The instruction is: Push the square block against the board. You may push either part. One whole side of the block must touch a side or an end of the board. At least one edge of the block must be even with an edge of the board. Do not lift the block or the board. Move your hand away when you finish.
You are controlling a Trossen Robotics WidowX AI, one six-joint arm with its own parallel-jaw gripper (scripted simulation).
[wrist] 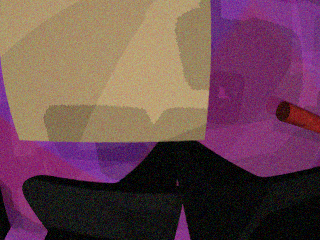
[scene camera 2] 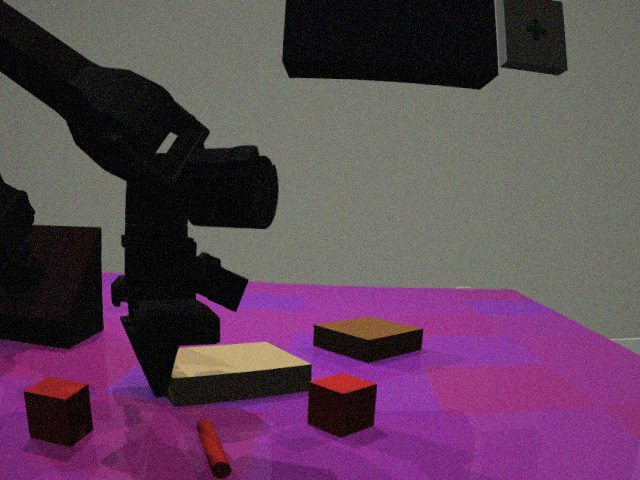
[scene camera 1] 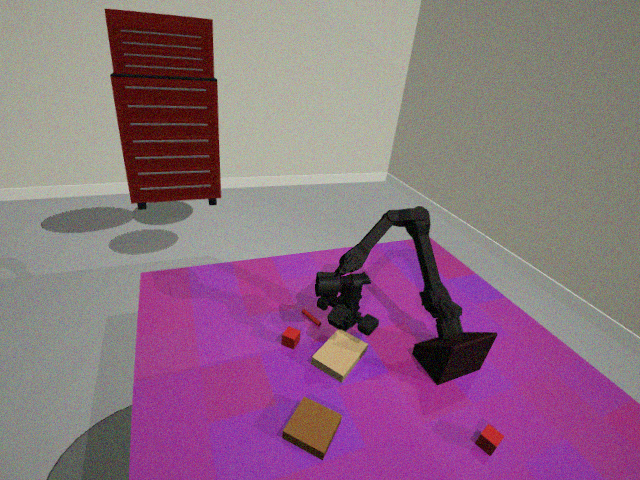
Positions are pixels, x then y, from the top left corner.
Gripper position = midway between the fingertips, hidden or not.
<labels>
gripper: wrist 173,138; scene camera 2 160,396; scene camera 1 343,333
tan board: wrist 96,78; scene camera 2; scene camera 1
brown square block: scene camera 2; scene camera 1; not seen in the wrist view (out of frame)
same spot on tan board: (scene camera 1: pixel 337 357) = (scene camera 2: pixel 247 354)
same spot on brown square block: (scene camera 1: pixel 313 426) = (scene camera 2: pixel 371 325)
</labels>
